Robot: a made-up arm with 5 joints.
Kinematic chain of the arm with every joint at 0, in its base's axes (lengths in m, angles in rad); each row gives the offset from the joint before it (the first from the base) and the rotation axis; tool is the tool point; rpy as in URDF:
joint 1: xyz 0.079 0 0.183 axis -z
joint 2: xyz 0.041 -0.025 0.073 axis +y
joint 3: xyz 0.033 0 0.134 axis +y
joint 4: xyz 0.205 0 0.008 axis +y
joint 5: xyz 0.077 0.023 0 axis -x
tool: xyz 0 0 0 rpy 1.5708 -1.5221 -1.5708
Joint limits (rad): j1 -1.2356..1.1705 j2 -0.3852..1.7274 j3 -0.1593..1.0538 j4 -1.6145..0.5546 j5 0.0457..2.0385
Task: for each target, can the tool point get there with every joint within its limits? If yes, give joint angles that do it. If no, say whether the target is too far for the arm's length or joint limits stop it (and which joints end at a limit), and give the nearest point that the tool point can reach.
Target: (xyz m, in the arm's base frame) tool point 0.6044 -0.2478 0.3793
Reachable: no: too far | nearest point 0.4414 -0.1709 0.3381 | short by 0.185 m
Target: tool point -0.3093 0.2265 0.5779
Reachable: no: too far | nearest point 0.1301 0.1407 0.5697 | short by 0.448 m
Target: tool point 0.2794 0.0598 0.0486
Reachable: yes | joints -0.2995 1.1622 0.6402 -1.4170 0.7476
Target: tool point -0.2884 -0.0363 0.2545
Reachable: no: joint limits stop it (at a limit: joint 2, joint 3, joint 4) | nearest point -0.0169 -0.0095 0.1376 | short by 0.297 m
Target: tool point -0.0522 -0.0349 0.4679
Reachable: no: joint limits stop it (at a limit: joint 1, joint 2, joint 3, joint 4) | nearest point 0.1355 -0.1387 0.5697 | short by 0.237 m
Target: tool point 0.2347 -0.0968 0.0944
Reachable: yes | joints 0.5453 0.3835 0.9364 0.2121 0.9602
